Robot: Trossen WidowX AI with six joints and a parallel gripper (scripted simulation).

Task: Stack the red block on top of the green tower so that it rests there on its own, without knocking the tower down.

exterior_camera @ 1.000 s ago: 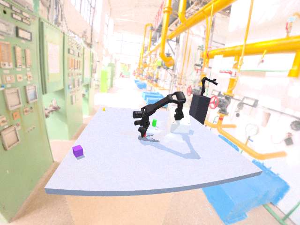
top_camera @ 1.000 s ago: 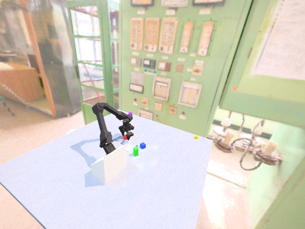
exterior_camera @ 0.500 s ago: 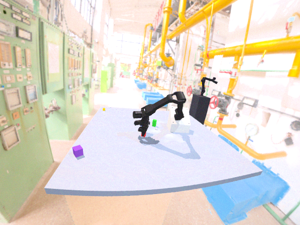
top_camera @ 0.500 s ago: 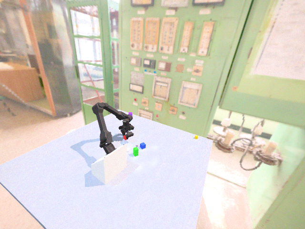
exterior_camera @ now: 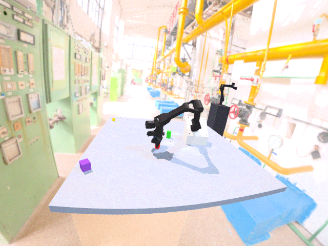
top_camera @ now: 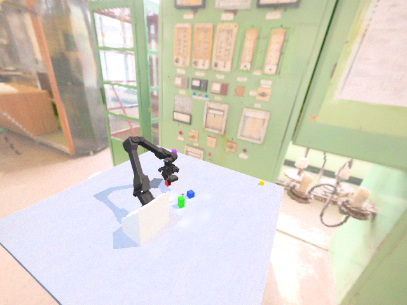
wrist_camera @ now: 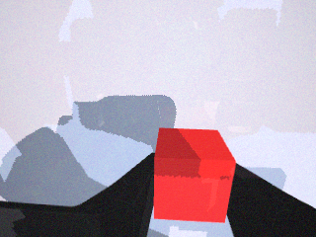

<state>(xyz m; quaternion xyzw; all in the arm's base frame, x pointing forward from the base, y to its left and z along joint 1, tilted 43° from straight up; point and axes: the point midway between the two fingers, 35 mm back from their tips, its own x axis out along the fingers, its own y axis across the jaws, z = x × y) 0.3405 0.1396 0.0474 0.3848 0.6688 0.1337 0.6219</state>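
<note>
Now: the blue block 210 mm to the right of my gripper tip and 10 mm behind it. From my gripper tip the other things lie so: purple block (440 mm ahead, 280 mm to the left, 10 mm above); then red block (10 mm above); then yellow block (600 mm to the right, 450 mm ahead).
</note>
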